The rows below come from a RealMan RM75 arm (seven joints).
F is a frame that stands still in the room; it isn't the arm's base.
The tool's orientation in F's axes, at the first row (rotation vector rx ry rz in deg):
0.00 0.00 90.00
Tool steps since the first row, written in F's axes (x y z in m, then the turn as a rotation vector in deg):
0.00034 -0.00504 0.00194 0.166 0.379 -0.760
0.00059 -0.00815 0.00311 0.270 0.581 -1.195
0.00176 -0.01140 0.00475 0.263 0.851 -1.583
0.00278 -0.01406 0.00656 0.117 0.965 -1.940
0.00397 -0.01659 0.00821 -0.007 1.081 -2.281
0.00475 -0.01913 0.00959 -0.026 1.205 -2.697
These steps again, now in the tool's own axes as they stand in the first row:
-0.00504 -0.00034 0.00194 0.379 -0.166 -0.760
-0.00815 -0.00059 0.00311 0.581 -0.270 -1.195
-0.01140 -0.00176 0.00475 0.851 -0.263 -1.583
-0.01406 -0.00278 0.00656 0.965 -0.117 -1.940
-0.01659 -0.00397 0.00821 1.081 0.007 -2.281
-0.01913 -0.00475 0.00959 1.205 0.026 -2.697

